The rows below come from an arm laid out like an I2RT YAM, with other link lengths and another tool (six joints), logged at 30 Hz.
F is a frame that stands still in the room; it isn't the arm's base.
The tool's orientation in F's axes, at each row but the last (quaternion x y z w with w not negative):
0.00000, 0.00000, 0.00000, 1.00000
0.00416, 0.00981, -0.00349, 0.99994
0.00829, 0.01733, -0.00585, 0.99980
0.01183, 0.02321, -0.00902, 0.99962
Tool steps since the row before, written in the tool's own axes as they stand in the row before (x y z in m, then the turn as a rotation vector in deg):
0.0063, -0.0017, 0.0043, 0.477, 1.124, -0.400
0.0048, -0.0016, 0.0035, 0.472, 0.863, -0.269
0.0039, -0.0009, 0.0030, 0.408, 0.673, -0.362
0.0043, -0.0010, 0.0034, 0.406, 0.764, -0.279
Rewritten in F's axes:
0.0063, -0.0017, 0.0043, 0.477, 1.124, -0.400
0.0049, -0.0017, 0.0034, 0.473, 0.862, -0.271
0.0040, -0.0010, 0.0028, 0.403, 0.674, -0.365
0.0044, -0.0012, 0.0032, 0.407, 0.763, -0.280

